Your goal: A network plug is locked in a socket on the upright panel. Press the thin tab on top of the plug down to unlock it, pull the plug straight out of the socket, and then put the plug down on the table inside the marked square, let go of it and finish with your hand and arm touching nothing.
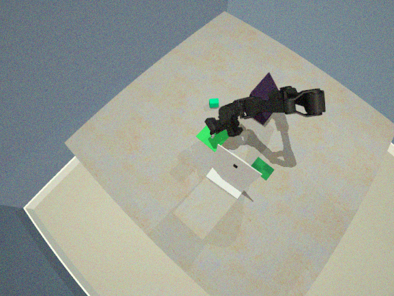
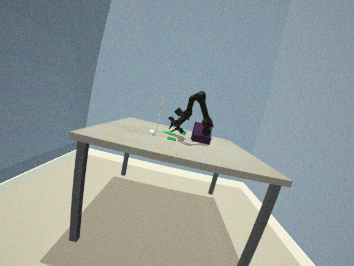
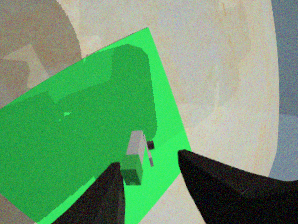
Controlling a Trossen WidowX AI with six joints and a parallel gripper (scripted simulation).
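My gripper tip is 10 mm above the green network plug. The rest, counted from my gripper tip: upright white panel: 200 mm to the left, 110 mm above, 100 mm ahead; bright green marked square: 20 mm below.
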